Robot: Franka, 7 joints.
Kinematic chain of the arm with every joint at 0, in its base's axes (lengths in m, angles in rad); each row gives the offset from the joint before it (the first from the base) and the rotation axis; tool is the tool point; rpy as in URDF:
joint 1: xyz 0 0 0.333 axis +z
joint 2: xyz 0 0 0 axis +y
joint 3: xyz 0 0 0.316 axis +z
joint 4: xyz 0.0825 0 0 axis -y
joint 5: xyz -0.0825 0 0.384 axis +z
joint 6: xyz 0 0 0 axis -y
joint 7: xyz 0.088 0 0 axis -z
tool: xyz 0 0 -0.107 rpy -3.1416 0 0
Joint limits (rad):
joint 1: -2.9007..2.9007
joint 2: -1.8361..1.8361
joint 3: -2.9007..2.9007
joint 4: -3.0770..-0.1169
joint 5: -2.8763..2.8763
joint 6: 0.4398..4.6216
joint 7: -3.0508..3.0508
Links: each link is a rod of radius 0.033 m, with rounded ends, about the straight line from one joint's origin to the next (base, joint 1, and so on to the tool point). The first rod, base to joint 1, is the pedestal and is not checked.
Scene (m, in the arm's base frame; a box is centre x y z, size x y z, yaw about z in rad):
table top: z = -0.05
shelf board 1: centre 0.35 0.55 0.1 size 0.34 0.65 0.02 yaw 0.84
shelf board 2: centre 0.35 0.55 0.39 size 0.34 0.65 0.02 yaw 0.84
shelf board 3: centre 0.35 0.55 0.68 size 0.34 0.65 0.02 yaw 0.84
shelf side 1: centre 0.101 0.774 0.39 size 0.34 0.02 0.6 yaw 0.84
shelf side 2: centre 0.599 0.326 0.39 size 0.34 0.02 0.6 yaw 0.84
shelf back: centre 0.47 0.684 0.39 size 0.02 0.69 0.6 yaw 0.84
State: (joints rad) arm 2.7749 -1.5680 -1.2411 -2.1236 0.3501 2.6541 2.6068
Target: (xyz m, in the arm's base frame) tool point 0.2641 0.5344 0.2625
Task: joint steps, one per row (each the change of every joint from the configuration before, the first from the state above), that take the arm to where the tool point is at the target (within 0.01 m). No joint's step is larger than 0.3 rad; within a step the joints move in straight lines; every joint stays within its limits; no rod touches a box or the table.
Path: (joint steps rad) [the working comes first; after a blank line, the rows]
Joints at the target: 2.9007 -1.7705 -1.6270 -2.1186 0.3609 2.6753 2.6068
Straight joint move there: touches shelf board 2.

1: -0.1475 -0.0828 0.0348 -0.2075 -0.0009 -0.0867 0.0000
2: -0.1475 -0.0829 0.0349 -0.2075 -0.0008 -0.0866 0.0000
3: -0.1475 -0.0828 0.0348 -0.2075 -0.0009 -0.0867 0.0000
4: 0.0461 0.0674 -0.2152 -0.0038 0.0058 0.0289 0.0000
5: 0.0460 0.0673 -0.2153 -0.0038 0.0057 0.0289 0.0000
6: 0.0461 0.0674 -0.2152 -0.0038 0.0058 0.0288 0.0000
7: 0.1433 -0.0520 0.0517 0.2129 -0.0013 0.0649 0.0000
8: 0.1434 -0.0521 0.0518 0.2130 -0.0013 0.0648 0.0000
9: 0.1434 -0.0520 0.0518 0.2130 -0.0013 0.0649 0.0000

